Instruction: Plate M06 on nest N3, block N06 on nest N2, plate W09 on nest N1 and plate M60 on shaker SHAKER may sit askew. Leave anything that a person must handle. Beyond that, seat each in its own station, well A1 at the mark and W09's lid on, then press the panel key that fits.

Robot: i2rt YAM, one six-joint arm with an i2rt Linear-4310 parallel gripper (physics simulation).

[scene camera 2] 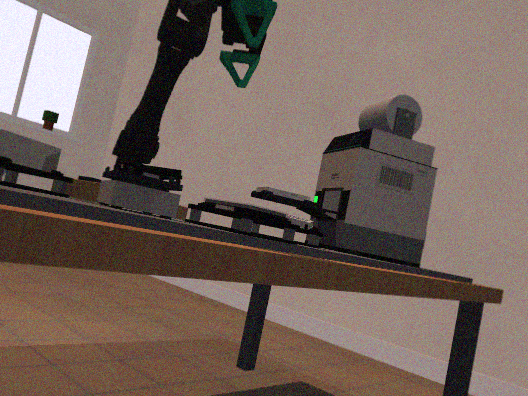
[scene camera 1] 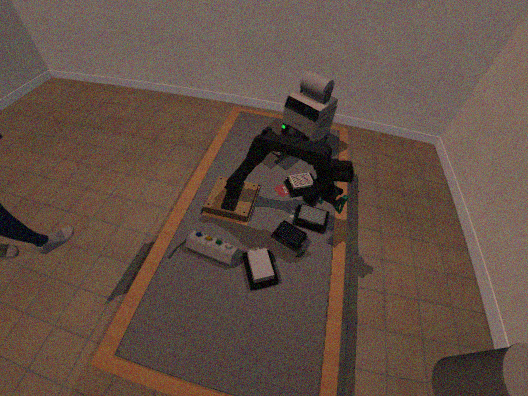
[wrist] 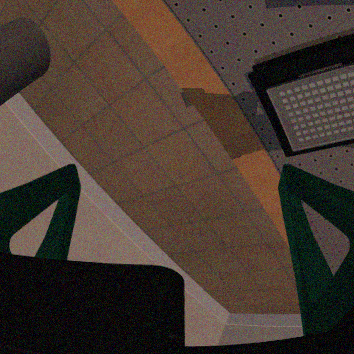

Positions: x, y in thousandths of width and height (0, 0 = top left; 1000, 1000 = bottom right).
Labels:
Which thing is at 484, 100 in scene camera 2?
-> My gripper.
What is my gripper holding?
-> Nothing.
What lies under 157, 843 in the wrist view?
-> My gripper.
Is my gripper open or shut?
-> Open.

